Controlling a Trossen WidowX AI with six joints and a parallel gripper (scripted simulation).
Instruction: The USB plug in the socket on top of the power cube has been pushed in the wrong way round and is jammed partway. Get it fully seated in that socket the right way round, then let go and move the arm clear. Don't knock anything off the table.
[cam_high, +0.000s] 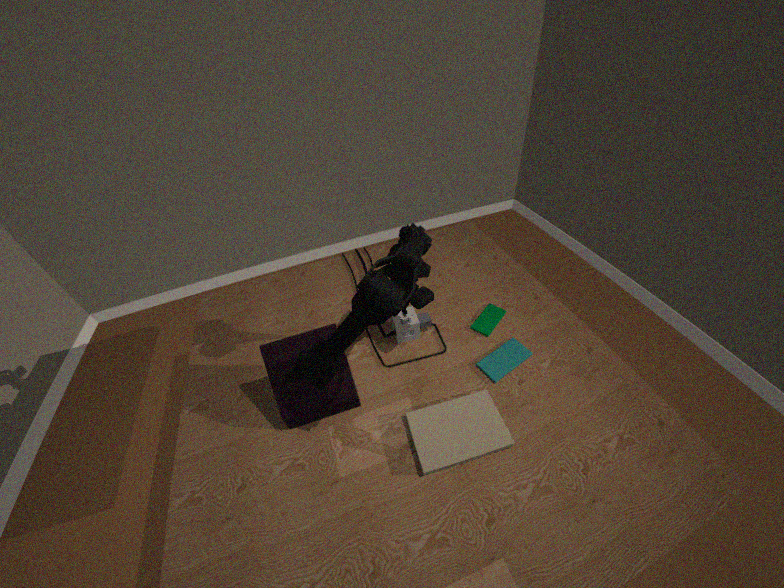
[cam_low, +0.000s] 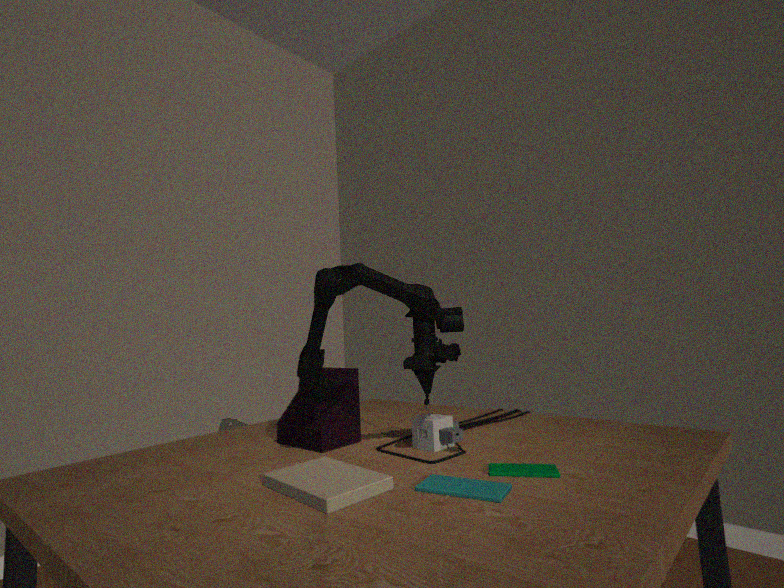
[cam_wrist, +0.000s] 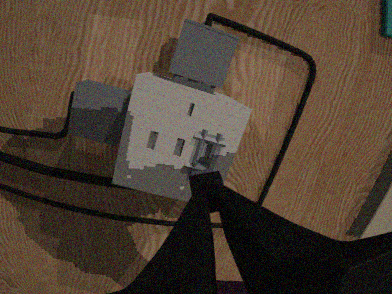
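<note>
Now: the USB plug 20 mm below my gripper tip. Round my gripper tip: green flat block 270 mm ahead, 90 mm to the right, 130 mm below; pale flat box 40 mm behind, 340 mm to the right, 120 mm below; teal card 200 mm ahead, 240 mm to the right, 130 mm below.
</note>
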